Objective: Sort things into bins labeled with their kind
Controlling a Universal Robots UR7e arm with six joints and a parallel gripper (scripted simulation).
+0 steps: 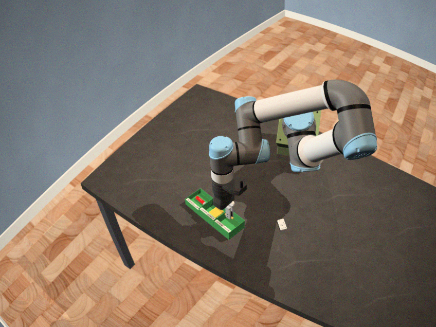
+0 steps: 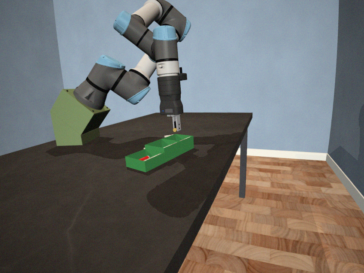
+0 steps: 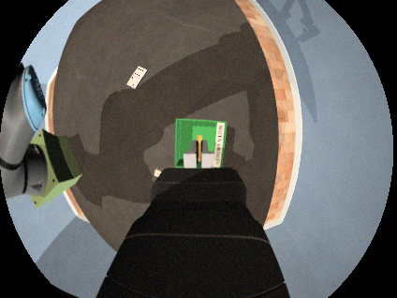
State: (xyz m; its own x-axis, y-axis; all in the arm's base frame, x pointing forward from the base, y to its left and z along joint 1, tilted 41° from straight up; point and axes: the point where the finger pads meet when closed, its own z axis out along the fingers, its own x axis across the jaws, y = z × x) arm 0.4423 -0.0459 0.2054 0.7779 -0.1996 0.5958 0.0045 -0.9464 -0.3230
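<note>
Now: hand 80 mm to the left of the flat yellow block, 80 mm above it and 10 mm past it. Also, from my hand: brass bolt (10 mm to the right, 10 mm below); then white die (90 mm behind, 80 mm below, 70 mm to the right); then red battery (170 mm to the right, 70 mm below, 20 mm behind).
</note>
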